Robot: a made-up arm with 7 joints.
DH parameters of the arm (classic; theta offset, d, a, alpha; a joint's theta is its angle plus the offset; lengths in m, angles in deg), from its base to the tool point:
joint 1: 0 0.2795 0 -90
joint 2: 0 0 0 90
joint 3: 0 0.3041 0.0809 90
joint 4: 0 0 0.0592 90
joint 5: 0 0.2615 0 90
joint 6: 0 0 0.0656 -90
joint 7: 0 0.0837 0 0
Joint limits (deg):
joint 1: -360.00..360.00
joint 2: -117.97..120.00
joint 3: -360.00..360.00
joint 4: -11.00..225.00
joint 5: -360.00..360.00
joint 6: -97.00..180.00
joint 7: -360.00..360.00
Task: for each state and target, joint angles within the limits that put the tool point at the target. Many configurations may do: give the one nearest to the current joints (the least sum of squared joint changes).
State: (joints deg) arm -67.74 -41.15 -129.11 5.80 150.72 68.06 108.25
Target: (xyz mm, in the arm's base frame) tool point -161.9 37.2 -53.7
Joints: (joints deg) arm -62.79 -83.29 -162.84 33.50 157.22 67.15 108.25
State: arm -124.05 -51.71 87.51 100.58 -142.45 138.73 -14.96
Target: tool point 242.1 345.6 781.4
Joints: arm -98.26 -44.23 79.40 134.24 -152.70 101.87 -14.96
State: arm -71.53 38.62 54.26 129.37 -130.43 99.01 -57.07
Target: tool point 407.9 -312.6 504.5
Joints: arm -67.40 31.06 58.97 93.40 -114.16 116.87 -57.07
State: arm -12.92 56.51 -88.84 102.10 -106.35 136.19 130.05
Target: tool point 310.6 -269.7 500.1
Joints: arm 7.49 64.19 -87.01 82.69 -93.77 153.52 130.05
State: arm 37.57 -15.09 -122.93 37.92 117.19 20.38 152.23
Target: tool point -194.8 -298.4 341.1
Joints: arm 21.69 -1.04 -138.57 42.52 116.20 14.56 152.23
